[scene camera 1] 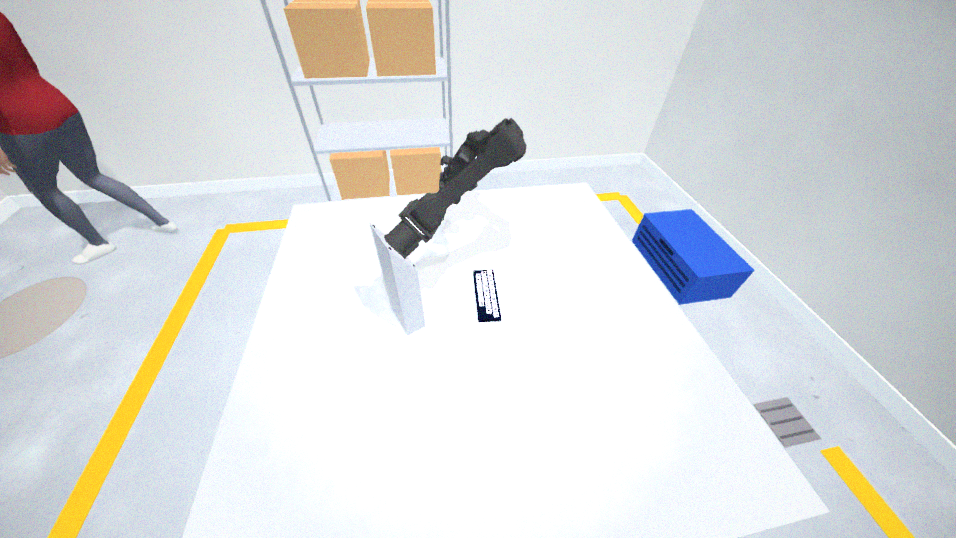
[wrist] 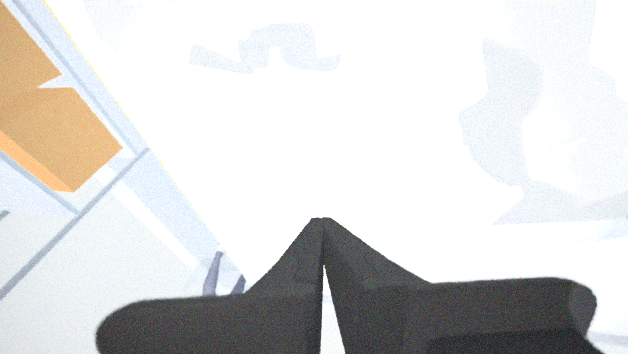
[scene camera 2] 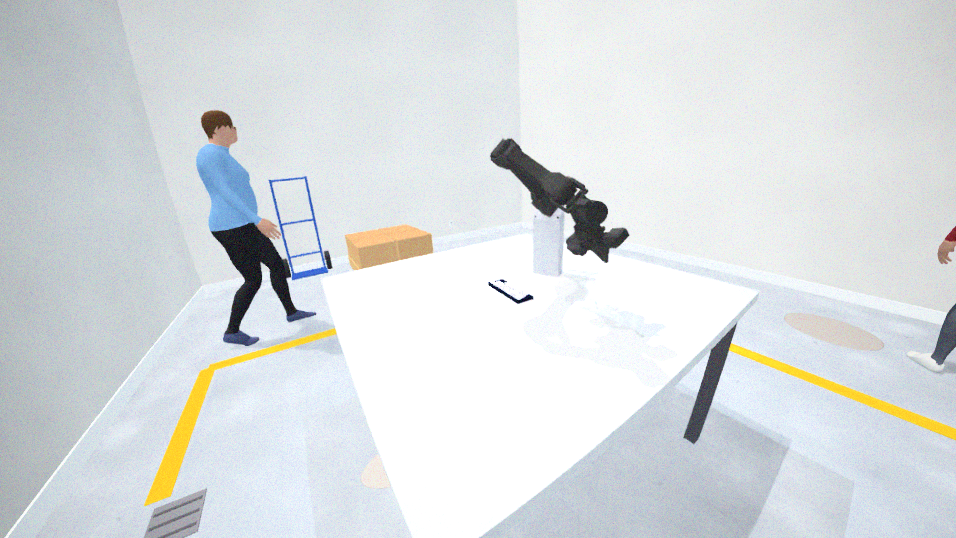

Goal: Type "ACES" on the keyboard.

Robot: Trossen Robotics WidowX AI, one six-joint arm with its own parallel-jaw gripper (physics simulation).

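A small dark keyboard with white keys lies flat on the white table. Single letters on its keys are too small to read. The black arm reaches out from a white upright block beside the keyboard. My gripper is shut and empty, its two fingertips touching. It is above the table and off to the side of the keyboard, not over it. The keyboard does not show in the wrist view.
The white upright block stands close beside the keyboard. A shelf rack with cardboard boxes stands beyond the table. A blue box is on the floor. A person in blue stands beyond the table.
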